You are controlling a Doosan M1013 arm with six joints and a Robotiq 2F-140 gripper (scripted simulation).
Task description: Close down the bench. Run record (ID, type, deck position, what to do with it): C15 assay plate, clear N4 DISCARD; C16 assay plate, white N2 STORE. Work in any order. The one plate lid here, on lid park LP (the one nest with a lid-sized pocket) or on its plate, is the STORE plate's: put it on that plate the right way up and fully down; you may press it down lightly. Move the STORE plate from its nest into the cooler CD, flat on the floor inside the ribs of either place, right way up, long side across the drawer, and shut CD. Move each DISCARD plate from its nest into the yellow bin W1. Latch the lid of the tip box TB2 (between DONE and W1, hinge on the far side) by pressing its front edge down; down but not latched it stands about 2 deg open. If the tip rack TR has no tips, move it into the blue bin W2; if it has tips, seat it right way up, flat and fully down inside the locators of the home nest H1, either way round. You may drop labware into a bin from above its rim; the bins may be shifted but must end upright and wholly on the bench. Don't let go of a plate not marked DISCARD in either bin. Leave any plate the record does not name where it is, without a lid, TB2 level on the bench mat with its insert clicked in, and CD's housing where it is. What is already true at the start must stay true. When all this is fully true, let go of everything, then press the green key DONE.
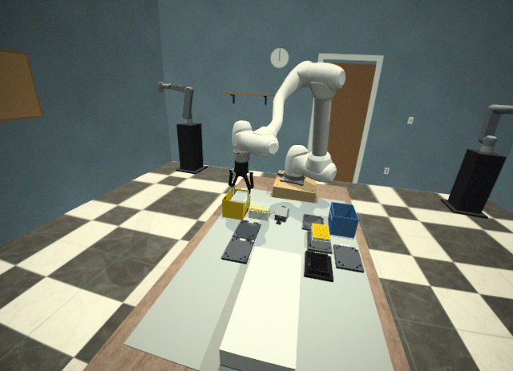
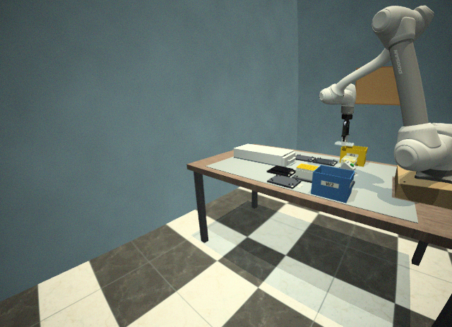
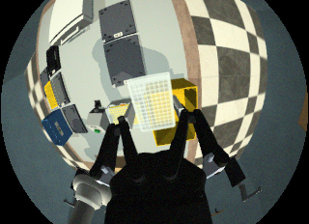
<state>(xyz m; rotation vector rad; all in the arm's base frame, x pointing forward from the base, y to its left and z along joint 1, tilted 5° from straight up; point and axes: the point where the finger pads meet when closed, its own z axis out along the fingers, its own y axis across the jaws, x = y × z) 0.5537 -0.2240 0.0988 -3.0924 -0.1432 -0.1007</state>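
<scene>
My gripper is now 6 cm short of the yellow-topped tip rack, 47 cm to the right of it and 11 cm above it. The rest, counted from my hand: tip box TB2: 7 cm behind, 10 cm to the left, 12 cm below; yellow bin W1: 6 cm behind, 5 cm to the right, 13 cm below; clear plate: 2 cm below.
</scene>
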